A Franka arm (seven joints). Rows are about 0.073 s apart.
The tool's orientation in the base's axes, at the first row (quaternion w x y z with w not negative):
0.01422 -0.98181 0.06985 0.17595
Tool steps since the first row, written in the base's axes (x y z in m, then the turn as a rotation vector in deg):
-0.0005 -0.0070 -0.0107 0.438 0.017 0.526
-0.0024 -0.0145 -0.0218 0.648 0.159 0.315
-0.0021 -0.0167 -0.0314 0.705 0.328 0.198
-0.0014 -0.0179 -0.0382 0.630 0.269 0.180
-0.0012 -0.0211 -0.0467 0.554 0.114 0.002
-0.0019 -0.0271 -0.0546 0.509 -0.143 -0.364
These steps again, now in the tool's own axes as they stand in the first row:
0.0042 0.0070 0.0098 0.222 -0.081 -0.643
0.0073 0.0148 0.0205 0.471 -0.251 -0.510
0.0112 0.0169 0.0293 0.542 -0.426 -0.411
0.0143 0.0180 0.0354 0.487 -0.356 -0.371
0.0179 0.0212 0.0431 0.499 -0.192 -0.186
0.0208 0.0273 0.0504 0.618 0.070 0.159

